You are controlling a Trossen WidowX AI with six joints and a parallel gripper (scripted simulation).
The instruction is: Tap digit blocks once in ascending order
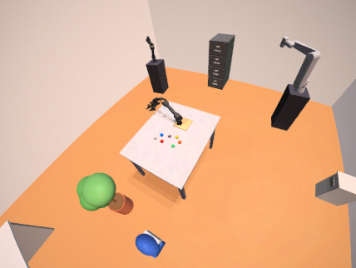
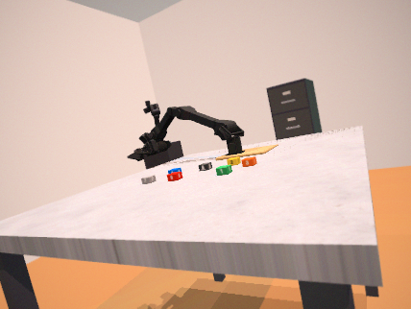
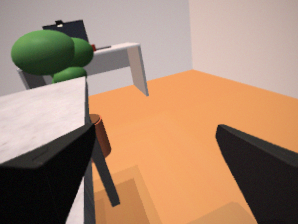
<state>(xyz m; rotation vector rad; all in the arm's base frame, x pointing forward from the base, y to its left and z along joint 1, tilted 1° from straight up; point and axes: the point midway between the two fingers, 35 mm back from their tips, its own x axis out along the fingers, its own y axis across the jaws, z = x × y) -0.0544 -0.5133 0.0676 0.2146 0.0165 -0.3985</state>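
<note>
The green block is 60 cm to the left of my gripper tip, 39 cm ahead of it and 7 cm below it. From my gripper tip the other things lie so: blue block (39 cm to the left, 28 cm ahead, 7 cm below); grey block (36 cm ahead, 33 cm to the left, 7 cm below); black block (49 cm to the left, 27 cm ahead, 7 cm below).
</note>
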